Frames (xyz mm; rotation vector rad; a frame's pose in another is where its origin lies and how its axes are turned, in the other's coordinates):
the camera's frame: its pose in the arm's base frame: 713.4 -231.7 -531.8 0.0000 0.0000 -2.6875
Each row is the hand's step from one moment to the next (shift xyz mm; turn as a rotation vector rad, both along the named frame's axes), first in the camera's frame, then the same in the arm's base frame.
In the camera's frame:
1: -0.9 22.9 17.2 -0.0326 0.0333 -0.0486
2: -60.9 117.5 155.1 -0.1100 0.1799 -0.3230
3: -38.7 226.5 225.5 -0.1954 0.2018 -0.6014
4: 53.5 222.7 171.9 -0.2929 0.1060 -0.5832
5: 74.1 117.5 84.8 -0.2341 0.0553 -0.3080
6: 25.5 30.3 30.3 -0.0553 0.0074 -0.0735
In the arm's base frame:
1: 10.9 -20.2 17.2 0.0439 -0.0156 -0.0486
2: 106.3 -78.9 155.1 0.1778 -0.1134 -0.3230
3: 134.1 -186.6 225.5 0.2641 -0.0956 -0.6014
4: 49.6 -223.6 171.9 0.3097 0.0332 -0.5832
5: -15.0 -138.1 84.8 0.2346 0.0530 -0.3080
6: -9.6 -38.4 30.3 0.0529 0.0176 -0.0735

